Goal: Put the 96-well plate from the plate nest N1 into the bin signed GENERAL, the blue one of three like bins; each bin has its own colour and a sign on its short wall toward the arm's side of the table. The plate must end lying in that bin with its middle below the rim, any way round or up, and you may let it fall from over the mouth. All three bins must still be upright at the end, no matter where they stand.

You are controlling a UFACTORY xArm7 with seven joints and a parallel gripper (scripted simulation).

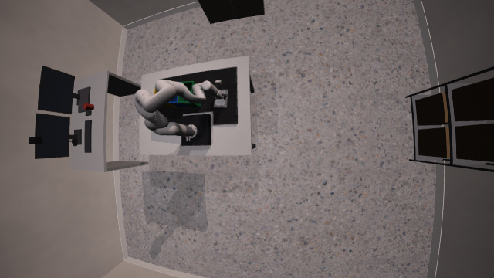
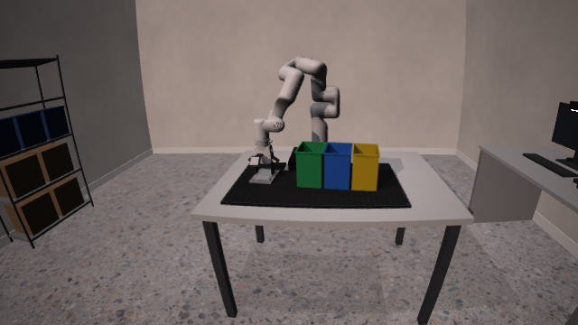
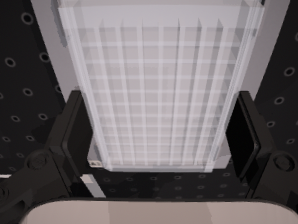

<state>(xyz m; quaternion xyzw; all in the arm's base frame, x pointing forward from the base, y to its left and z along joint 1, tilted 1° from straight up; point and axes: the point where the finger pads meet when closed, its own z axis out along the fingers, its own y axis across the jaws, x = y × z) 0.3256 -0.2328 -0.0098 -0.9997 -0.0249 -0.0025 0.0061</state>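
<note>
Now: hand 1 cm above the 96-well plate. The rest, counted from my hand: green bin 25 cm to the left, 6 cm above, 1 cm behind; grey plate nest 2 cm below; blue bin 38 cm to the left, 6 cm above, 1 cm behind.
</note>
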